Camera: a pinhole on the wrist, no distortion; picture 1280 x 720 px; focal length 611.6 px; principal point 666.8 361.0 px. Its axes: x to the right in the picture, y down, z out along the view. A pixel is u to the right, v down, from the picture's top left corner.
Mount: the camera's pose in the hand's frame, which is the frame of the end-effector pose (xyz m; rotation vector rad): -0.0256 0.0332 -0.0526 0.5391 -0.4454 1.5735
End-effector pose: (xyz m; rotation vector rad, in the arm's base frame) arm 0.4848 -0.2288 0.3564 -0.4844 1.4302 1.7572
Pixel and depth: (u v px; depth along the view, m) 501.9 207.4 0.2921
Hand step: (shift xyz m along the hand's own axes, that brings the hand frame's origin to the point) 0.0719 -0.1951 0.1353
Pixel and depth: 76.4 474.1 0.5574
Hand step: -0.0671 -0.7345 0.0882
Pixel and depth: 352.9 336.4 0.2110
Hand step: 0.0024 -0.1766 0.0547
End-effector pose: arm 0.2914 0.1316 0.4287 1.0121 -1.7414 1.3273
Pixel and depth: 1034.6 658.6 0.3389
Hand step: -0.1727 -0.0109 0.3474
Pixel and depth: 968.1 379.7 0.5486
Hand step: -0.0122 -0.0681 0.5506
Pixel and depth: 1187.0 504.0 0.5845
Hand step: -0.1376 0.0861 0.7169
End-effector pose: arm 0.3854 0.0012 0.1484 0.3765 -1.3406 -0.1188
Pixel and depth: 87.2 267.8 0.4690
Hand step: 0.0968 -0.5944 0.0648
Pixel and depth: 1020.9 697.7 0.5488
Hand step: -0.2984 -0.0507 0.5893
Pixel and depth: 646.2 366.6 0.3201
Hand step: -0.0046 -0.1619 0.2006
